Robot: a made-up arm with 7 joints.
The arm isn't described. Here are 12 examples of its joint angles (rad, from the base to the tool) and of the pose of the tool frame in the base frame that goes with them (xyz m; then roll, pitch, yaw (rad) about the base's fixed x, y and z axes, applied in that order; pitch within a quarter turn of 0, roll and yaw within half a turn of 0).
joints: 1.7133 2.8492 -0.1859 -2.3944 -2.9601 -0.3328 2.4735
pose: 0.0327 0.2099 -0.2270 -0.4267 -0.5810 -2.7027
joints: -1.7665 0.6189 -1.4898 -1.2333 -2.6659 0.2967 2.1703
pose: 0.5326 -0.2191 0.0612 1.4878 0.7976 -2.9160
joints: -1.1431 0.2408 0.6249 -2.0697 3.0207 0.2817 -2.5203
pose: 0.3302 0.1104 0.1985 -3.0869 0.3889 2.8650
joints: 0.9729 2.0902 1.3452 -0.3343 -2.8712 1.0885 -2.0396
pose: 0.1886 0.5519 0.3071 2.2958 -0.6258 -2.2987
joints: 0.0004 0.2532 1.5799 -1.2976 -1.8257 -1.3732 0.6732
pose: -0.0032 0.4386 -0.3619 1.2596 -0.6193 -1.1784
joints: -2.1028 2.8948 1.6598 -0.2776 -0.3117 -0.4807 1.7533
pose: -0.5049 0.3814 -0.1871 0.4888 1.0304 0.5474
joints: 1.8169 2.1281 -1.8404 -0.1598 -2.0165 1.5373 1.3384
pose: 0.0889 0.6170 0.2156 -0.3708 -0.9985 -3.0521
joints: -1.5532 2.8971 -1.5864 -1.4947 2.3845 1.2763 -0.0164
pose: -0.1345 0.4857 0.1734 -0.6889 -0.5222 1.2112
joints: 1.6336 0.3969 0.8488 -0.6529 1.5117 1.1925 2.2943
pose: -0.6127 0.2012 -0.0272 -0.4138 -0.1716 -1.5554
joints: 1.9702 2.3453 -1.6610 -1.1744 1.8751 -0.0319 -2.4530
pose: -0.0651 0.5266 0.2538 -2.2578 -0.5411 -1.9466
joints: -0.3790 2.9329 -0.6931 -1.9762 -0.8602 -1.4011 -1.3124
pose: 0.2126 0.2358 0.2823 -0.0556 -0.4787 2.1546
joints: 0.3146 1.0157 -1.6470 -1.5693 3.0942 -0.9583 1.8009
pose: -0.1852 0.1211 -0.4684 -0.4555 -0.2400 -2.8966
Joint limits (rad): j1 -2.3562..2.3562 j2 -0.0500..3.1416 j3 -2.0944..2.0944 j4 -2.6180..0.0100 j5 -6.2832..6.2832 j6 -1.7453..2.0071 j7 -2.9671..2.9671
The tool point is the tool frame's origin. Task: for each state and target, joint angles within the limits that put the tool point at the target. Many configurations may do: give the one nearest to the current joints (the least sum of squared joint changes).
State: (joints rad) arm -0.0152 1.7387 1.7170 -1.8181 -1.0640 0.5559 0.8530
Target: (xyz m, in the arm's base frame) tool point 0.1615 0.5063 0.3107
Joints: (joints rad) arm 0.3467 1.7628 1.1593 -0.9707 -1.0640 0.5559 0.8530
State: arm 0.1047 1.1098 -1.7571 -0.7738 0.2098 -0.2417 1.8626
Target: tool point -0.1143 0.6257 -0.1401
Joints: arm 0.2011 1.5922 -1.8205 -0.5583 0.2098 -0.2417 1.8626
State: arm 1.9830 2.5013 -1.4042 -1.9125 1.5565 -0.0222 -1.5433
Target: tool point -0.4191 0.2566 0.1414
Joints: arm 1.8720 1.7199 -1.3413 -1.6019 1.5565 -0.0222 -1.5433
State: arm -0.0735 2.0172 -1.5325 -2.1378 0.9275 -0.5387 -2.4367
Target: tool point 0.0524 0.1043 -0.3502
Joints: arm -0.1016 1.3371 -1.5235 -2.1881 0.9275 -0.5387 -2.4367
